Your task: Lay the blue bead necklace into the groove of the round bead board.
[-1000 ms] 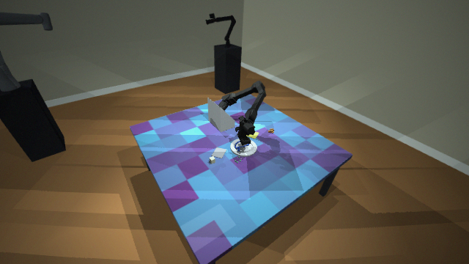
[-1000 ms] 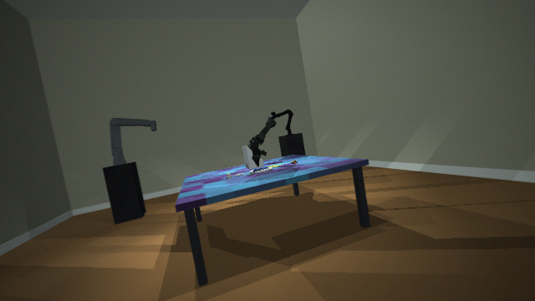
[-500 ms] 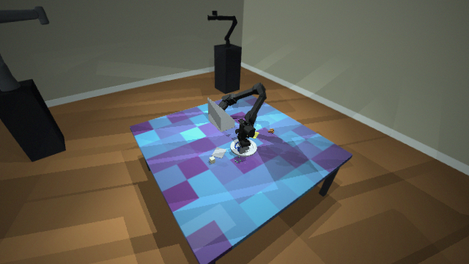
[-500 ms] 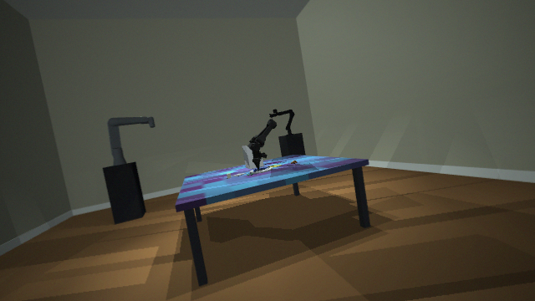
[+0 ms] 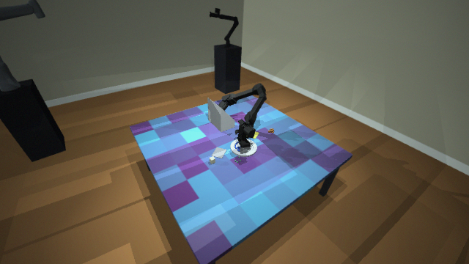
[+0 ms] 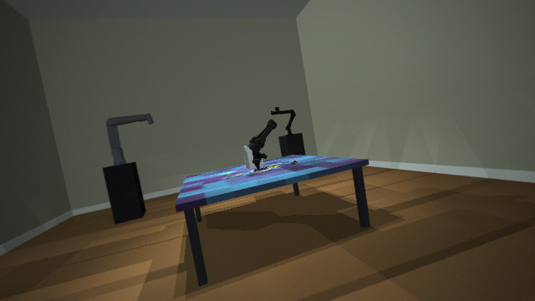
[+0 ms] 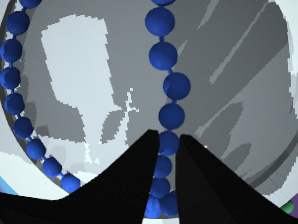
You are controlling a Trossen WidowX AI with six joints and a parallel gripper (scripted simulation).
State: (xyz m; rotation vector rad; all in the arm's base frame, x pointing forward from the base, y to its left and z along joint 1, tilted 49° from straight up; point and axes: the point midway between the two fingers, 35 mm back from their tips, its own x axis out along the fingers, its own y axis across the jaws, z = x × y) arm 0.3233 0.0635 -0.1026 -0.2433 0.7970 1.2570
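My gripper tip is now 2 cm to the right of the round white bead board and 1 cm above it. Round my gripper tip: cream cube 25 cm to the right, 1 cm behind; then yellow patch 18 cm to the left, 10 cm behind, 1 cm below; then flat grey square 16 cm to the right, 6 cm behind, 1 cm below.
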